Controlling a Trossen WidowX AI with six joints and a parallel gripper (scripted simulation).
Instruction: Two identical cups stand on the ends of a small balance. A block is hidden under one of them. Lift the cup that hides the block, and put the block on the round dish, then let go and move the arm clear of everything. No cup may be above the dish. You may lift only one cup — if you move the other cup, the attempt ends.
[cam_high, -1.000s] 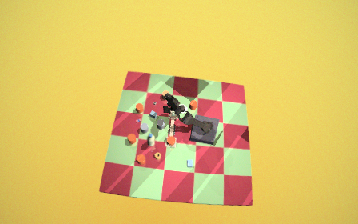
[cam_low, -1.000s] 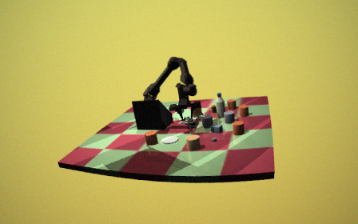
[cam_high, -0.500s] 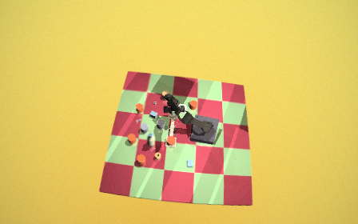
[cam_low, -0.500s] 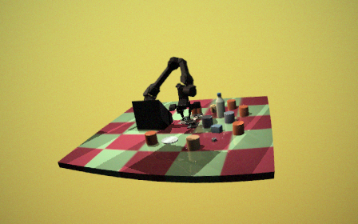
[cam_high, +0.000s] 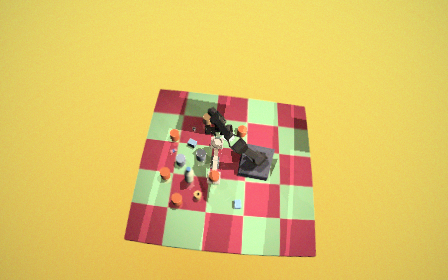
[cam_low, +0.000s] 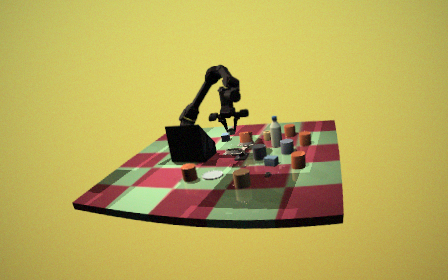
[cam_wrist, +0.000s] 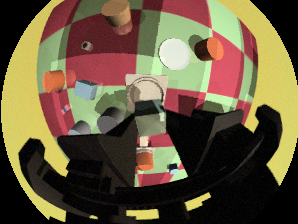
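Right now my gripper tip is 7 cm past the white round dish, 13 cm to the left of it and 17 cm above it. Round my gripper tip: bottle: 14 cm ahead, 29 cm to the left, 6 cm below; orange cup: 17 cm behind, 19 cm to the right, 13 cm below; balance: 1 cm behind, 12 cm to the left, 13 cm below.
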